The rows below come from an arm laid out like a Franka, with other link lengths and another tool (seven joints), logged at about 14 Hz.
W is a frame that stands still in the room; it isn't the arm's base.
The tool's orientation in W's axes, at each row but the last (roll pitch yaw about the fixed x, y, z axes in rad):
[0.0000, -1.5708, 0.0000]
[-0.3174, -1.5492, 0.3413]
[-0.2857, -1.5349, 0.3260]
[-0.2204, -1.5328, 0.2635]
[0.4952, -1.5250, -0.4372]
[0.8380, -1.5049, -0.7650]
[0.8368, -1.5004, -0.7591]
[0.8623, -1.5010, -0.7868]
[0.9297, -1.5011, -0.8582]
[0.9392, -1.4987, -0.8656]
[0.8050, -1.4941, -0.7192]
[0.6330, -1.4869, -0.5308]
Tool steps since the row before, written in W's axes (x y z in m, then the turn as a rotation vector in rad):
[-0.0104, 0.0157, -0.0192, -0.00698, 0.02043, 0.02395]
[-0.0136, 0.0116, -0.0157, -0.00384, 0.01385, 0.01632]
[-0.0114, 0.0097, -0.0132, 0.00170, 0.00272, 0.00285]
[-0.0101, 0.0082, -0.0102, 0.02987, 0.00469, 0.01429]
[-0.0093, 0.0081, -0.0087, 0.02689, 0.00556, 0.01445]
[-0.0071, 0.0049, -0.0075, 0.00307, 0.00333, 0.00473]
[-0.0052, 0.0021, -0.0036, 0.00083, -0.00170, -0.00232]
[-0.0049, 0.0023, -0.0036, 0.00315, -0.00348, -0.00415]
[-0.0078, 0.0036, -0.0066, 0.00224, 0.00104, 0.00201]
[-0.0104, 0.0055, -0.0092, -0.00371, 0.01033, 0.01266]
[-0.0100, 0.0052, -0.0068, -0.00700, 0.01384, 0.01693]
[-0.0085, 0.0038, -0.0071, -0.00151, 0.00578, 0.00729]
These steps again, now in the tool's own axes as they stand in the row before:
[-0.0192, 0.0157, 0.0104, 0.02395, 0.02043, 0.00698]
[-0.0159, 0.0120, 0.0130, 0.01634, 0.01383, 0.00384]
[-0.0135, 0.0103, 0.0105, 0.00294, 0.00262, -0.00171]
[-0.0105, 0.0087, 0.0094, 0.01542, 0.00328, -0.02949]
[-0.0092, 0.0084, 0.0085, 0.01544, 0.00432, -0.02656]
[-0.0080, 0.0050, 0.0064, 0.00471, 0.00333, -0.00310]
[-0.0040, 0.0023, 0.0048, -0.00219, -0.00188, -0.00080]
[-0.0039, 0.0025, 0.0045, -0.00381, -0.00392, -0.00306]
[-0.0071, 0.0038, 0.0072, 0.00205, 0.00099, -0.00222]
[-0.0100, 0.0057, 0.0096, 0.01189, 0.01129, 0.00346]
[-0.0076, 0.0056, 0.0091, 0.01578, 0.01529, 0.00666]
[-0.0079, 0.0043, 0.0076, 0.00691, 0.00626, 0.00139]

